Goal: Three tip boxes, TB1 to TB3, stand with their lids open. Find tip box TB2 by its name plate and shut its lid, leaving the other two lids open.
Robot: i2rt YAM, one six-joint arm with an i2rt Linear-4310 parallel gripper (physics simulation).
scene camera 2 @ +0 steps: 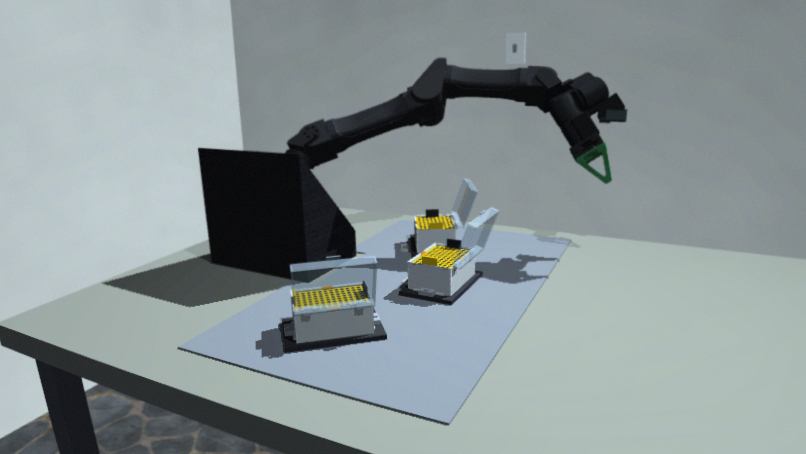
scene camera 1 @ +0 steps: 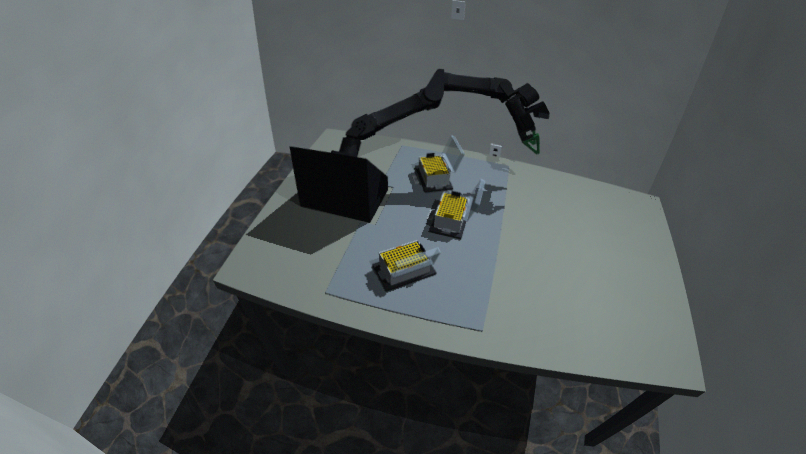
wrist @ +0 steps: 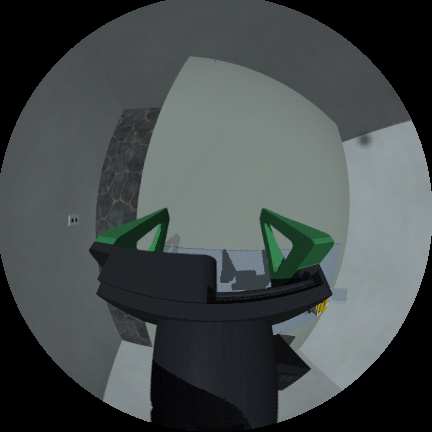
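Three white tip boxes with yellow racks stand on black bases, their clear lids open. The nearest box has its lid upright. The middle box has its lid leaning back to the right. The far box has its lid leaning the same way. Name plates are not readable, so I cannot tell which is TB2. My gripper is open and empty, high in the air right of the far and middle boxes, pointing down.
The boxes stand on a blue-grey mat on a pale table. The black arm mount stands left of them. The arm arches over the table's far side. A wall rises behind the table.
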